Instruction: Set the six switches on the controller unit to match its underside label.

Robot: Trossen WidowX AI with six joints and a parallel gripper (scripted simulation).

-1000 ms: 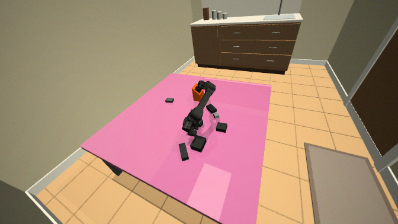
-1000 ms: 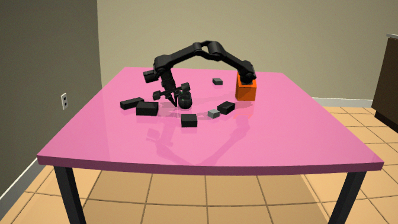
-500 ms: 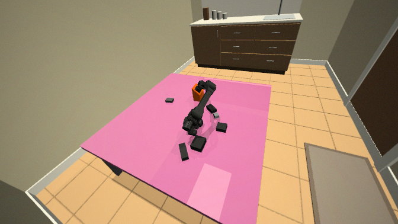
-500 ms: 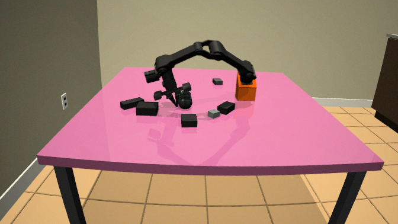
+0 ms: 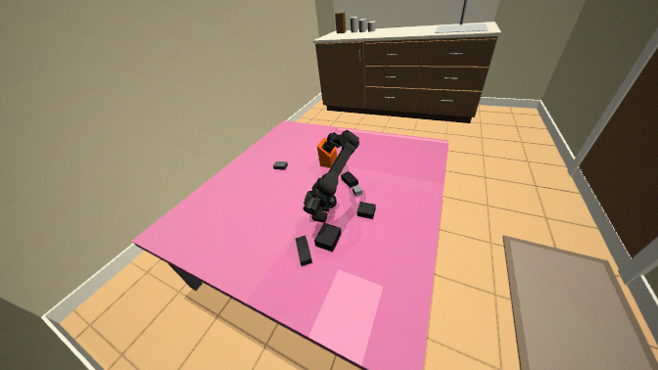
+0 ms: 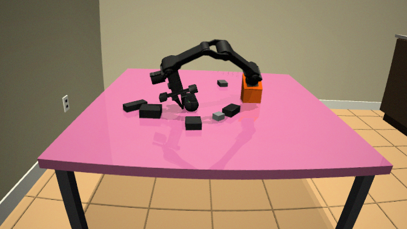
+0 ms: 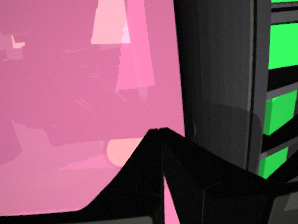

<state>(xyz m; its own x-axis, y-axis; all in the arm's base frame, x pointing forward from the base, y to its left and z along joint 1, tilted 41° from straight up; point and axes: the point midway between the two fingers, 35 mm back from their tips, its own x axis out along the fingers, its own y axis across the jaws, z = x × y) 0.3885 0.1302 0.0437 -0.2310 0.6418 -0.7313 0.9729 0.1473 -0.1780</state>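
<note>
The small grey cube lies 16 cm behind my gripper tip, 11 cm to the left of it and 1 cm above it. From my gripper tip the other things lie so: long dark bar (24 cm ahead, 2 cm to the right, 1 cm above).
</note>
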